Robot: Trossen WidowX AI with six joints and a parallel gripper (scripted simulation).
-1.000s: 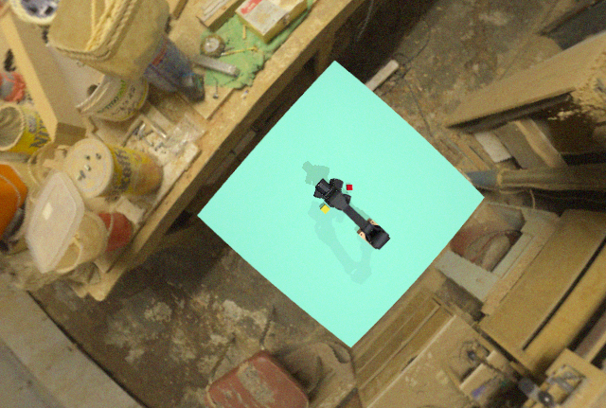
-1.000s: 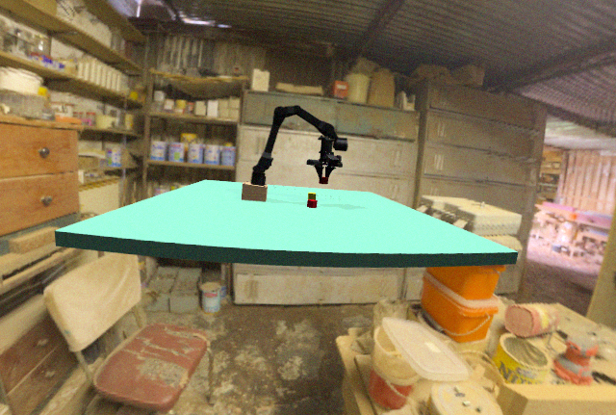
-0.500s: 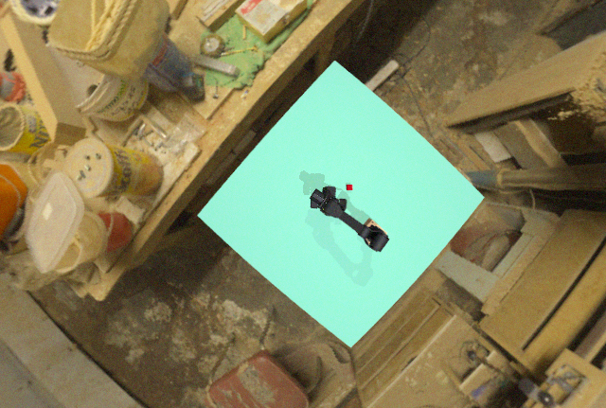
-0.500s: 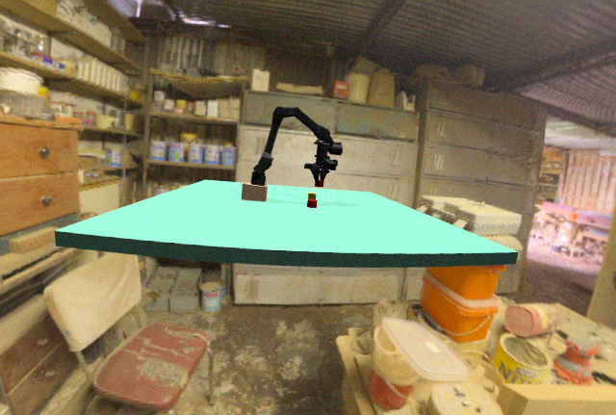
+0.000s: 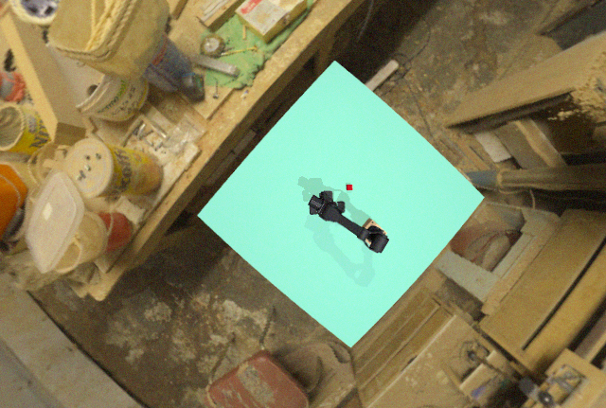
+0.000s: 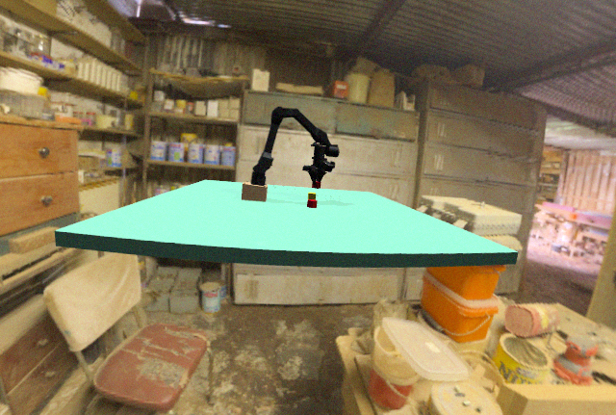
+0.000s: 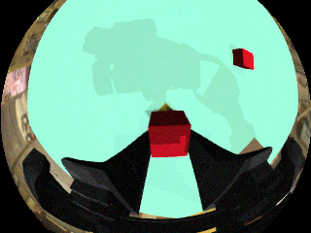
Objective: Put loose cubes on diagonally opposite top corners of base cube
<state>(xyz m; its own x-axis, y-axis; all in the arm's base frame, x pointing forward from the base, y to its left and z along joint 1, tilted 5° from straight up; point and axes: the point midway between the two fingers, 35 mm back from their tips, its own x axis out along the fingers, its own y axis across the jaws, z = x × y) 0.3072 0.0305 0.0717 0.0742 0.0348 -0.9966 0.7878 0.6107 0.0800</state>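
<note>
The yellow cube lies 7 cm below my gripper tip, 2 cm to the left of it and 1 cm behind it.
</note>
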